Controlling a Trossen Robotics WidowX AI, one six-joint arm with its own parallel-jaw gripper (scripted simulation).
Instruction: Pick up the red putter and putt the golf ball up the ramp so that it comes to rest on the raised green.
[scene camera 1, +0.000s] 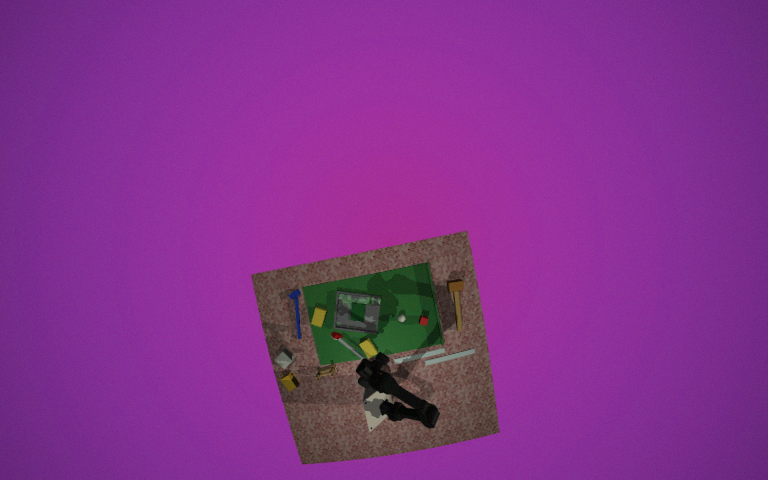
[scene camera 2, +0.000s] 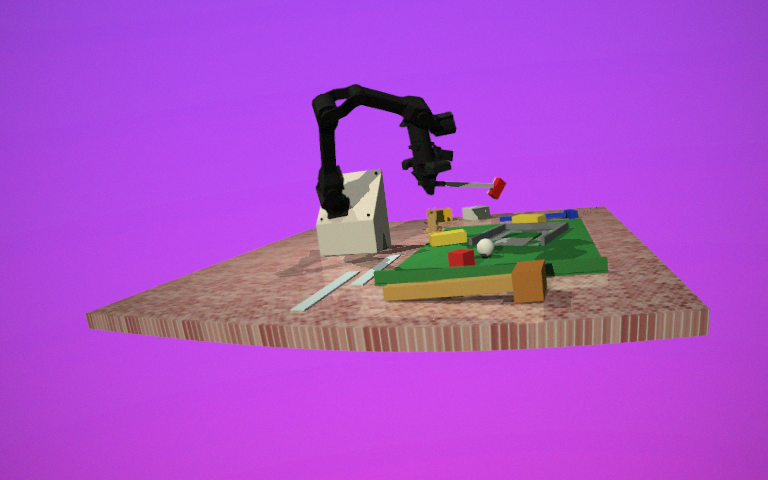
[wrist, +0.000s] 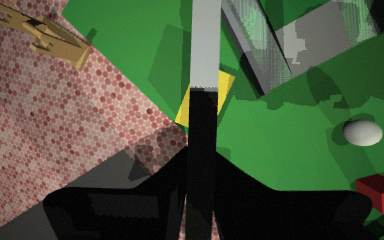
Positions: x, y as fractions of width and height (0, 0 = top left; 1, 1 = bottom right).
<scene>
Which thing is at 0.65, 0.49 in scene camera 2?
A grey ramp frame.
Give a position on a green mat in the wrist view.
0.76, 0.58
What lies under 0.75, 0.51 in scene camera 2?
A green mat.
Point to my gripper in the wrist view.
At 0.51, 0.63
</scene>
